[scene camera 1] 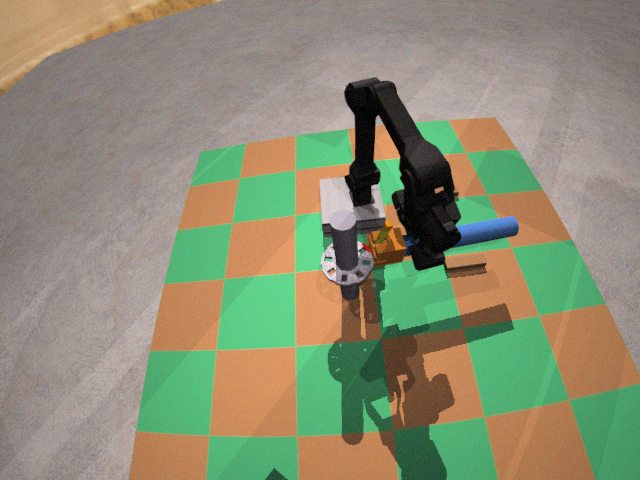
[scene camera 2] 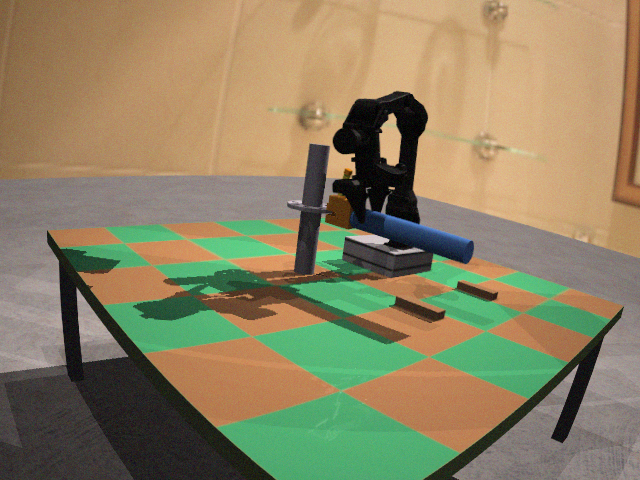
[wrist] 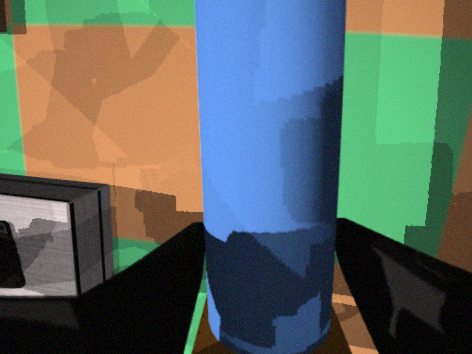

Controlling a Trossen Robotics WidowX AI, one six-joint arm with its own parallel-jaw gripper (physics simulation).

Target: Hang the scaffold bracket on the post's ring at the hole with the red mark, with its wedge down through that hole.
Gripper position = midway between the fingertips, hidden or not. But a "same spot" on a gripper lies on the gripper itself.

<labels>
my gripper: scene camera 1; scene camera 2; wrist 268, 230
scaffold bracket: scene camera 1 478, 232; scene camera 2; wrist
same spot on my gripper: [scene camera 1: 423, 258] = [scene camera 2: 341, 179]
same spot on scaffold bracket: [wrist: 270, 87] = [scene camera 2: 388, 215]
</labels>
